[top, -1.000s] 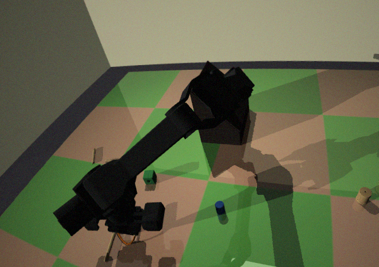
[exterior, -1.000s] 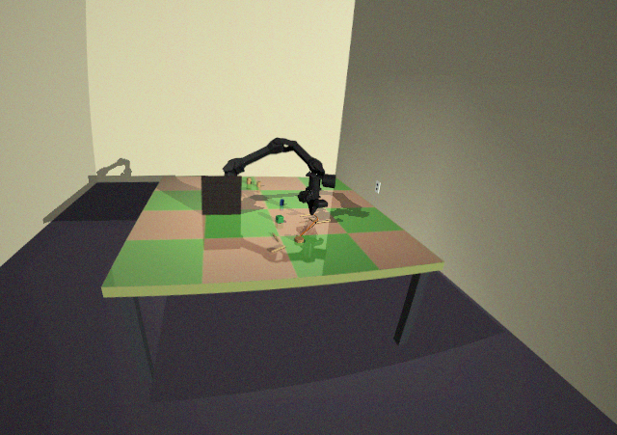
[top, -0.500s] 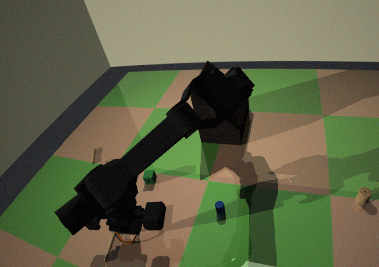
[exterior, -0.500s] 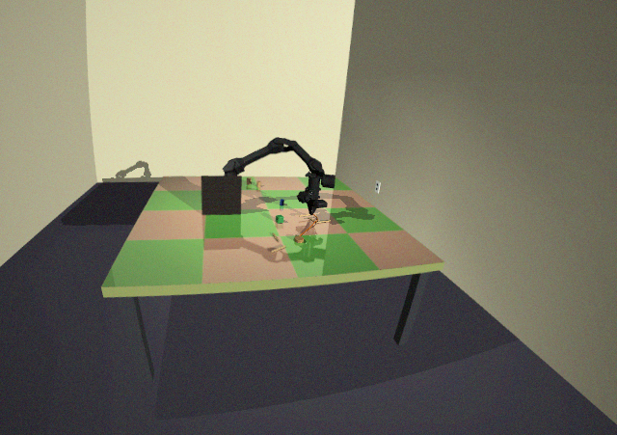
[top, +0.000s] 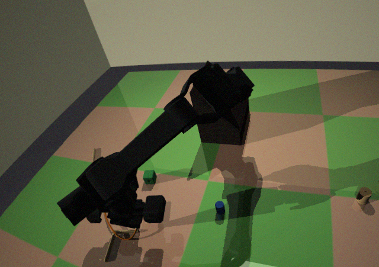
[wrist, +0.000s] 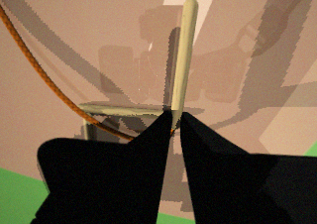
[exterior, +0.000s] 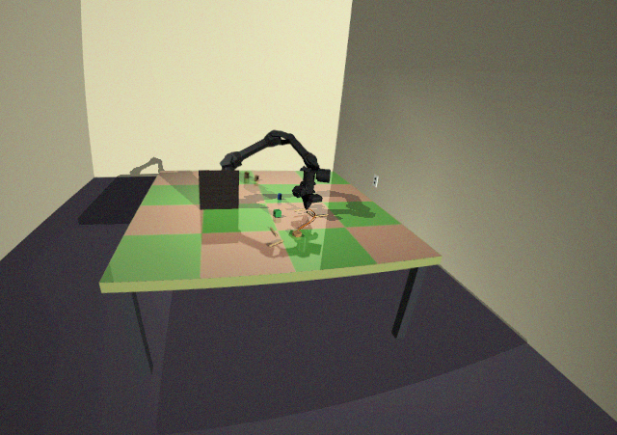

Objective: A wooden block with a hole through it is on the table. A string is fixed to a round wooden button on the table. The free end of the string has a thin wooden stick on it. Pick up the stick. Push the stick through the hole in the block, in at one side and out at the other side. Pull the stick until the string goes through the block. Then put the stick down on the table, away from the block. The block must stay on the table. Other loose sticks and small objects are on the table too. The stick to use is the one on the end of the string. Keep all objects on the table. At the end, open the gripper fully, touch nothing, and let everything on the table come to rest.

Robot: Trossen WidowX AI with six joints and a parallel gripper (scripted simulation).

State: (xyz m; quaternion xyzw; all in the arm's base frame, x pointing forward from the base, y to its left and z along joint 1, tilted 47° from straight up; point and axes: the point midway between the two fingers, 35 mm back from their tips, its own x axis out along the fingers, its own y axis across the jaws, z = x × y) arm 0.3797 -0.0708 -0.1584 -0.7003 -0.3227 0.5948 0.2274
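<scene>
The green block lies 160 mm behind my gripper tip and 30 mm to the right of it. From my gripper tip the other things lie so: thin stick: 20 mm behind; round wooden button: 130 mm behind, 230 mm to the right, 10 mm below; blue cylinder: 80 mm behind, 200 mm to the left.
</scene>
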